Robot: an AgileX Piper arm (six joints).
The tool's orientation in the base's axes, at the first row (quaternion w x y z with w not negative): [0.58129 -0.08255 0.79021 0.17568]
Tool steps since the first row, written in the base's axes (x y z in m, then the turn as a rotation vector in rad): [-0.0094 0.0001 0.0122 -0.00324 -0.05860 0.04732]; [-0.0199 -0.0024 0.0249 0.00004 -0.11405 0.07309]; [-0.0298 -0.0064 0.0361 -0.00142 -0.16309 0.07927]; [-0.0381 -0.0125 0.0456 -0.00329 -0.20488 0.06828]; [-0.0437 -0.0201 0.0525 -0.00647 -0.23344 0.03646]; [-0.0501 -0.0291 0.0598 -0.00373 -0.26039 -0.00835]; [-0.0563 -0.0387 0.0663 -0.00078 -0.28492 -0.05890]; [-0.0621 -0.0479 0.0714 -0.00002 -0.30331 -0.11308]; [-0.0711 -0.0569 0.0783 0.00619 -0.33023 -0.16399]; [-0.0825 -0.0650 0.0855 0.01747 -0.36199 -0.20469]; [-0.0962 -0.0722 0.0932 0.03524 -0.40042 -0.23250]
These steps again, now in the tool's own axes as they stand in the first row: [-0.0086 0.0055 -0.0115 -0.04816 -0.04450 -0.03720]; [-0.0176 0.0090 -0.0251 -0.07769 -0.09219 -0.06176]; [-0.0254 0.0106 -0.0384 -0.08671 -0.13592 -0.08300]; [-0.0323 0.0095 -0.0505 -0.07880 -0.17594 -0.09740]; [-0.0377 0.0056 -0.0602 -0.04977 -0.20706 -0.10254]; [-0.0433 0.0007 -0.0711 -0.01014 -0.24104 -0.09841]; [-0.0482 -0.0049 -0.0820 0.03504 -0.27389 -0.09168]; [-0.0519 -0.0105 -0.0919 0.08479 -0.30099 -0.08366]; [-0.0563 -0.0146 -0.1051 0.12912 -0.33721 -0.07483]; [-0.0602 -0.0170 -0.1201 0.16185 -0.37775 -0.06598]; [-0.0638 -0.0176 -0.1370 0.17985 -0.42428 -0.05722]
